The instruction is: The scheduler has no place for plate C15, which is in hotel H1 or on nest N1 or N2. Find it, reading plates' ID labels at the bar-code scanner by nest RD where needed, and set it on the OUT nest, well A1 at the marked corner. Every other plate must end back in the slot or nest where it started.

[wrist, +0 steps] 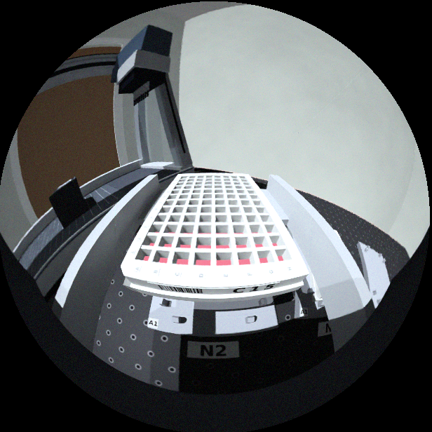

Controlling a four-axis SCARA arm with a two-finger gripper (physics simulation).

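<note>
The white plate (212, 235), with square wells and some red in them, shows in the middle of the wrist view. Its front label reads C15 beside a bar code. My gripper (213, 181) is shut on this plate, one pale finger along each long side. The plate is level and held above the deck. Below it lies a pale nest with the plaque N2 (213, 349) and an A1 mark at its left corner; no plate shows on the visible part. The OUT nest does not show by name.
Part of another nest's plaque (326, 328) and an A1 mark show at the lower right, partly behind the right finger. A pale nest part (374, 275) lies farther right. A blue and grey device (145, 57) on a column stands at the upper left. A black upright block (68, 201) stands at the left.
</note>
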